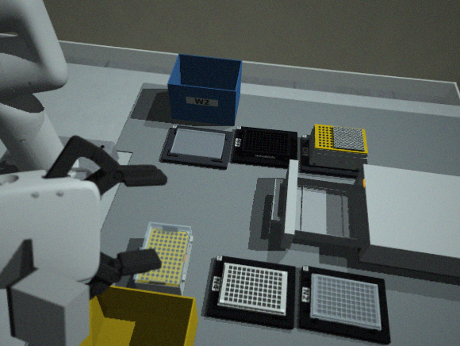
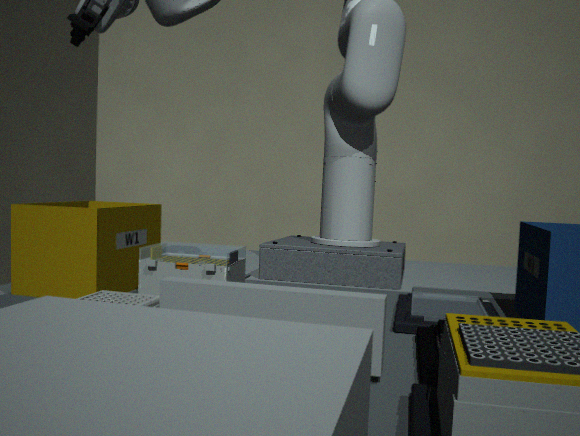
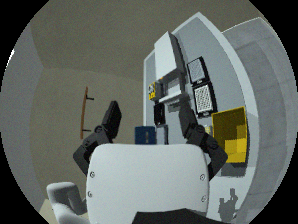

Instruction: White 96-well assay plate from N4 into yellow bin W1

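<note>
Now: hand 120 mm short of the white 96-well plate, 100 mm to the right of it and 380 mm above it. Round my hand: black nest: 120 mm ahead, 100 mm to the left, 390 mm below; drawer: 280 mm ahead, 300 mm to the left, 370 mm below; yellow bin W1: 60 mm behind, 40 mm to the right, 360 mm below.
</note>
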